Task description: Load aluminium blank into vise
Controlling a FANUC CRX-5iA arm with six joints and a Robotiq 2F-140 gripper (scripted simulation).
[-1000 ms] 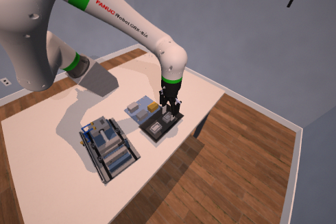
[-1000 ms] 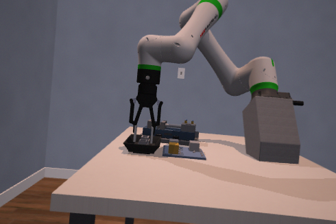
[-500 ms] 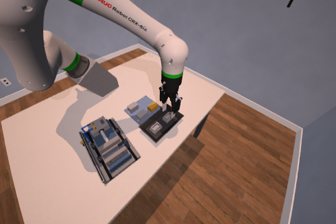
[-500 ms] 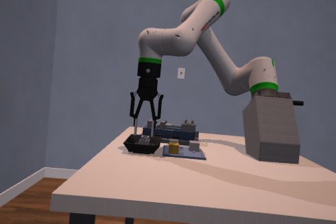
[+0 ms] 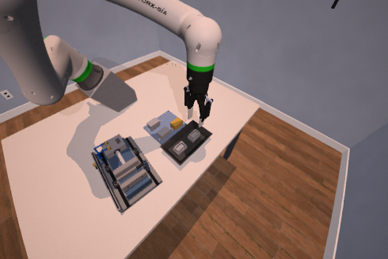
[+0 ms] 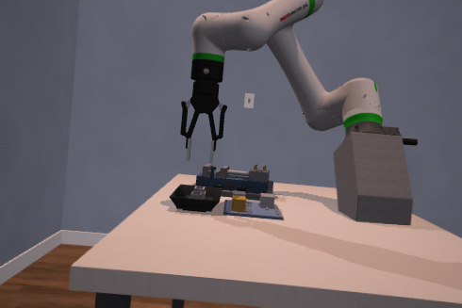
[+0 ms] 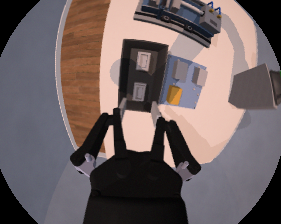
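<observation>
The brass blank lies 140 mm below my hand and 130 mm behind it. Round my hand: vise: 330 mm to the right, 130 mm below, 130 mm behind.
</observation>
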